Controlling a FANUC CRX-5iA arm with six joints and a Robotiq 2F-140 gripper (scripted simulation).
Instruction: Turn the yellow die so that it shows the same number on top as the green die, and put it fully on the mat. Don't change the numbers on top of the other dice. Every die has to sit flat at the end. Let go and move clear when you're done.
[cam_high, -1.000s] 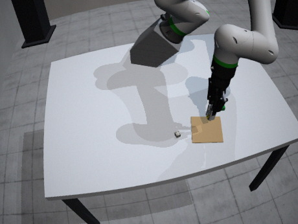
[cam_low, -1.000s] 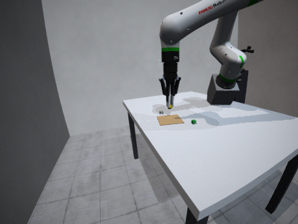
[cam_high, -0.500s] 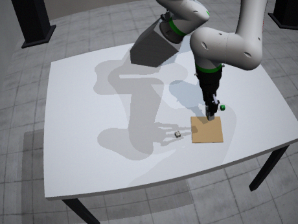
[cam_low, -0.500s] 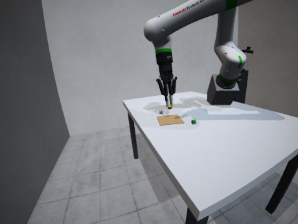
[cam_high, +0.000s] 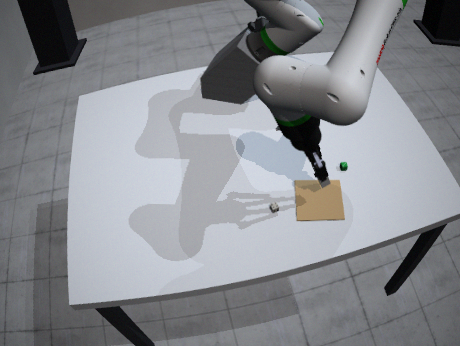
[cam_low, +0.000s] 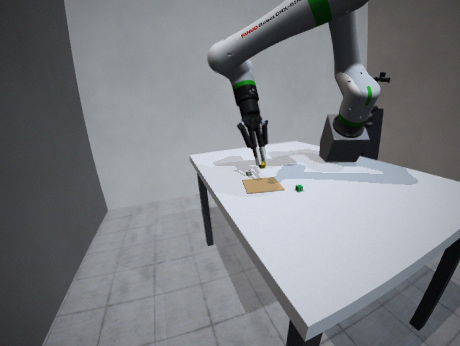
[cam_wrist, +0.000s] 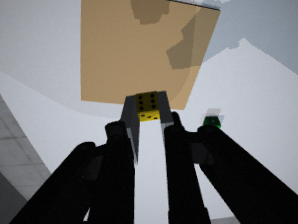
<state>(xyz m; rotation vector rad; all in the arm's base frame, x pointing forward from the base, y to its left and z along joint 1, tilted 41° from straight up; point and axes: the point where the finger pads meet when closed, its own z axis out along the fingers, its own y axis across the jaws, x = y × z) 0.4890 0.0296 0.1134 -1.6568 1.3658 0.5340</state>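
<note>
Now: hand 3 cm above the yellow die and 1 cm to the right of it. The rest, counted from my hand: white die 12 cm to the right, 11 cm below, 1 cm ahead; then green die 11 cm to the left, 11 cm below, 11 cm behind; then tan mat 11 cm below, 1 cm to the left.
</note>
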